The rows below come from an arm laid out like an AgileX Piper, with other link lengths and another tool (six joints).
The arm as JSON. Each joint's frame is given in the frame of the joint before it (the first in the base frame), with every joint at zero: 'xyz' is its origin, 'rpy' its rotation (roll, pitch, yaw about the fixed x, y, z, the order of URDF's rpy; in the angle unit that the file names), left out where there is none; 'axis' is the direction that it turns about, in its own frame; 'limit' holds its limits. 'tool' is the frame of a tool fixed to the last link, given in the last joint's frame.
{
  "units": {
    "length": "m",
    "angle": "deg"
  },
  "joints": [
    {
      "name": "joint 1",
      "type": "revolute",
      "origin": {
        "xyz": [
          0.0,
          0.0,
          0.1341
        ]
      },
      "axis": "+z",
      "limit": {
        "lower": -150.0,
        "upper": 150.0
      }
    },
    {
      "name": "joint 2",
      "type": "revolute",
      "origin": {
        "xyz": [
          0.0,
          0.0,
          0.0
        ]
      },
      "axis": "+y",
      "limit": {
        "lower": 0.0,
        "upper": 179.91
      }
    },
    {
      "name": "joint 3",
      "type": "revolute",
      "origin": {
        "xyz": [
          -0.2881,
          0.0,
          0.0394
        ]
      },
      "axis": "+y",
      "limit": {
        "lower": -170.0,
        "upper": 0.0
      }
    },
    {
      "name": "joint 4",
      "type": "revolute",
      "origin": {
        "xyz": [
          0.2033,
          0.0,
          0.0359
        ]
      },
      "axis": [
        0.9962,
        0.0,
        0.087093
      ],
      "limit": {
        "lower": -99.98,
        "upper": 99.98
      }
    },
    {
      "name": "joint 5",
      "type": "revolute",
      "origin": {
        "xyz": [
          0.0,
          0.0,
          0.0
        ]
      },
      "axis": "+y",
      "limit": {
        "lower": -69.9,
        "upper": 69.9
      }
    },
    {
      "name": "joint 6",
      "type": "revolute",
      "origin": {
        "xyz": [
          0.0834,
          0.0,
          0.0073
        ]
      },
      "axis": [
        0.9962,
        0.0,
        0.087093
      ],
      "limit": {
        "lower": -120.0,
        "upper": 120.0
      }
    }
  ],
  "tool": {
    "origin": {
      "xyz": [
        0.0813,
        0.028,
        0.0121
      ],
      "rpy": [
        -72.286,
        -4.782,
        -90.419
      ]
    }
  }
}
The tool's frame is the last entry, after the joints.
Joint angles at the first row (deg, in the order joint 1, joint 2, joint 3, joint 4, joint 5, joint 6):
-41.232 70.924 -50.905 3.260 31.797 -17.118
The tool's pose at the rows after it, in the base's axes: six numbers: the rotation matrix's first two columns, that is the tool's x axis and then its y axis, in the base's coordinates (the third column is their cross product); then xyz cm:
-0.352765, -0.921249, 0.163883, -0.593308, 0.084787, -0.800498, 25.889, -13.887, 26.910
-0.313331, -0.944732, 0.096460, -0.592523, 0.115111, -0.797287, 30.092, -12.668, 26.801
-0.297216, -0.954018, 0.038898, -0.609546, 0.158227, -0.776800, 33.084, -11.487, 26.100
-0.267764, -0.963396, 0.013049, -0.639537, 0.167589, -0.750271, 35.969, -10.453, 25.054
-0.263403, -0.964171, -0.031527, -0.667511, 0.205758, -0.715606, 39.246, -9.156, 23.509
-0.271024, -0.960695, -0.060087, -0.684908, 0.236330, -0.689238, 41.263, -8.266, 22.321
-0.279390, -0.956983, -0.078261, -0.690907, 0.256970, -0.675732, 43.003, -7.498, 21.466
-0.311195, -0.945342, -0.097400, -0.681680, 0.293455, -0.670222, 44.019, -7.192, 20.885
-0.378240, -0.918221, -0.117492, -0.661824, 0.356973, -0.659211, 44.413, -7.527, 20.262
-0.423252, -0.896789, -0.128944, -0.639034, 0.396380, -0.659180, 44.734, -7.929, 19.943
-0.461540, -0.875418, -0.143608, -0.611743, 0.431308, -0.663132, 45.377, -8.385, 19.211
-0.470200, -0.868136, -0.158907, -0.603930, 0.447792, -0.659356, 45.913, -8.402, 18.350
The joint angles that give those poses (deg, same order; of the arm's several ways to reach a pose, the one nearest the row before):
-35.194 77.834 -58.674 4.588 33.576 -15.868
-29.327 84.664 -65.375 5.170 35.067 -11.356
-25.282 90.188 -70.531 5.300 37.194 -7.067
-21.878 96.081 -76.147 4.915 39.357 -4.585
-18.387 103.072 -82.828 4.802 41.925 -0.400
-16.326 107.656 -87.317 4.697 43.767 2.688
-14.582 111.342 -91.263 4.309 44.860 5.456
-13.630 113.344 -92.997 3.653 44.700 8.961
-13.428 114.359 -93.090 2.168 44.181 14.343
-13.428 114.970 -93.093 0.926 43.315 18.050
-13.486 116.345 -93.109 0.000 41.349 21.281
-13.486 117.800 -93.167 0.725 39.891 21.712

